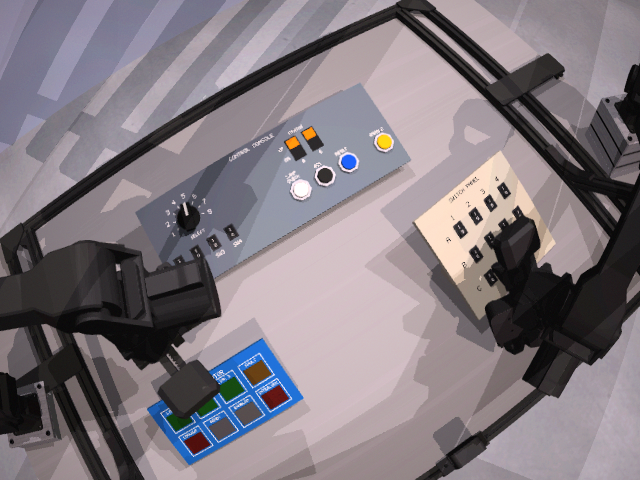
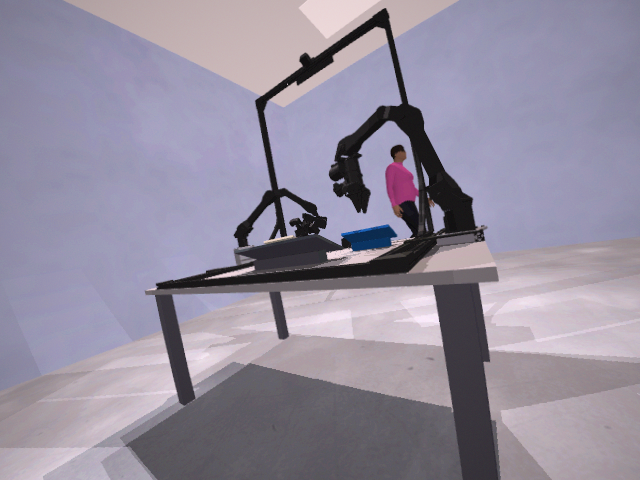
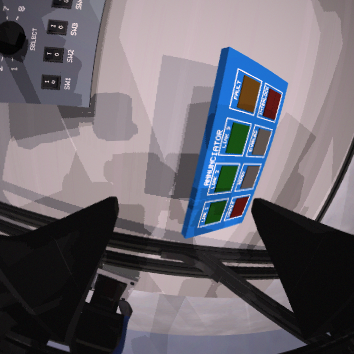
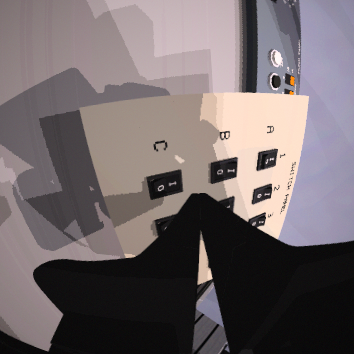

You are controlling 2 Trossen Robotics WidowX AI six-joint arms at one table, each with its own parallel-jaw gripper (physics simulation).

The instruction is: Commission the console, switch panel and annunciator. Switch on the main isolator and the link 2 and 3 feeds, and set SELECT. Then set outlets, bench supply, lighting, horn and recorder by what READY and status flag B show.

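Seen in the pictures: left gripper, fingertip midpoint: (image 1: pixel 173 360) (image 2: pixel 362 213) (image 3: pixel 185 204); right gripper, fingertip midpoint: (image 1: pixel 493 266) (image 4: pixel 197 199); left arm's base, link origin: (image 1: pixel 25 414) (image 2: pixel 461 230) (image 3: pixel 109 285); right arm's base, link origin: (image 1: pixel 635 116) (image 2: pixel 243 247).
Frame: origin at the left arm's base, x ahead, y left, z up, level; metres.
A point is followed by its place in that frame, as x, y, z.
Note:
The grey console (image 1: pixel 268 227) @(0.494, 0.168, 0.017) (image 3: pixel 20 92) @(0.332, 0.182, 0.039) has a black SELECT knob (image 1: pixel 188 217) @(0.388, 0.203, 0.063) pointing near 5. Its two status flags (image 1: pixel 295 148) @(0.569, 0.265, 0.050) (image 1: pixel 312 138) @(0.599, 0.273, 0.050) show orange upper halves. The cream switch panel (image 1: pixel 439 227) @(0.711, 0.055, 0.078) (image 4: pixel 120 130) @(0.739, -0.051, 0.017) carries rows of black rockers, partly hidden by the right arm. The blue annunciator (image 1: pixel 295 396) @(0.456, -0.084, 0.013) (image 3: pixel 212 115) @(0.384, -0.018, 0.052) shows green LINK lamps, amber FAULT, red INTERLOCK and a grey READY lamp (image 3: pixel 247 176) @(0.344, -0.096, 0.023). My left gripper (image 2: pixel 362 210) @(0.329, -0.016, 0.114) (image 3: pixel 185 204) @(0.329, -0.016, 0.114) is open and empty, above the annunciator. My right gripper (image 4: pixel 197 199) @(0.771, -0.014, 0.046) is shut and empty over the switch panel, its tips near rocker C1 (image 4: pixel 165 184) @(0.766, -0.023, 0.027).
White (image 1: pixel 300 190) @(0.555, 0.200, 0.035), black (image 1: pixel 324 176) @(0.596, 0.210, 0.035), blue (image 1: pixel 348 162) @(0.637, 0.221, 0.035) and yellow (image 1: pixel 383 142) @(0.700, 0.237, 0.035) buttons sit on the console. Rockers SW1 (image 3: pixel 51 82) @(0.352, 0.153, 0.027), SW2 (image 3: pixel 54 54) @(0.382, 0.160, 0.027) and SW3 (image 3: pixel 57 27) @(0.410, 0.168, 0.027) lie near its edge. A black frame rail (image 1: pixel 217 93) @(0.475, 0.482, -0.006) borders the table. A person in pink (image 2: pixel 400 183) stands behind it.

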